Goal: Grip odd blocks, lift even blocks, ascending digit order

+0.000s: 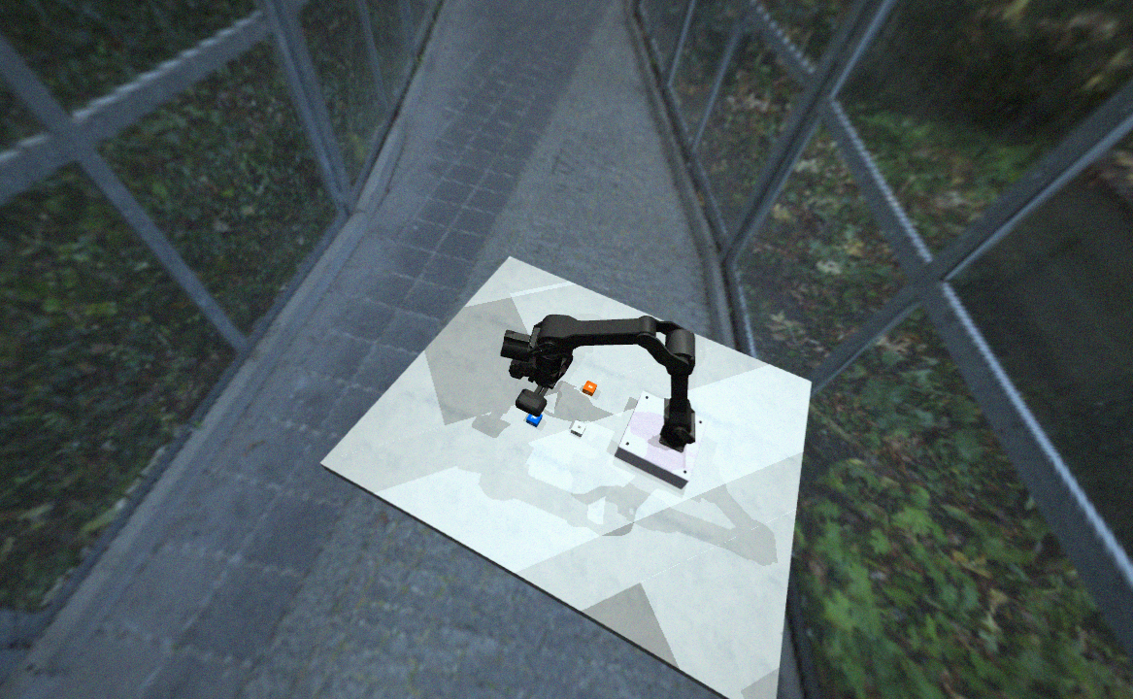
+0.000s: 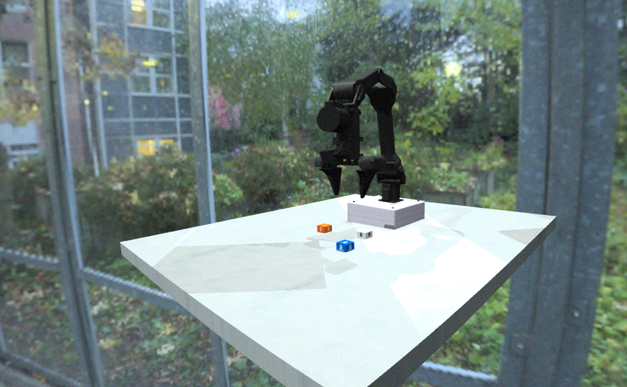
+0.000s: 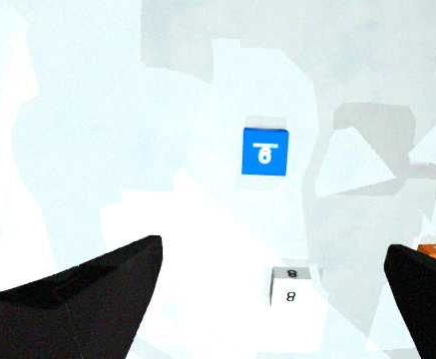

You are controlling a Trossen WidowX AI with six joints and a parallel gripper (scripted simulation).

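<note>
Right now the orange block is 8 cm behind my gripper tip, 17 cm to the right of it and 12 cm below it. Also, from my gripper tip: white block 10 cm behind, 3 cm to the right, 12 cm below; blue block 2 cm ahead, 12 cm below.
</note>
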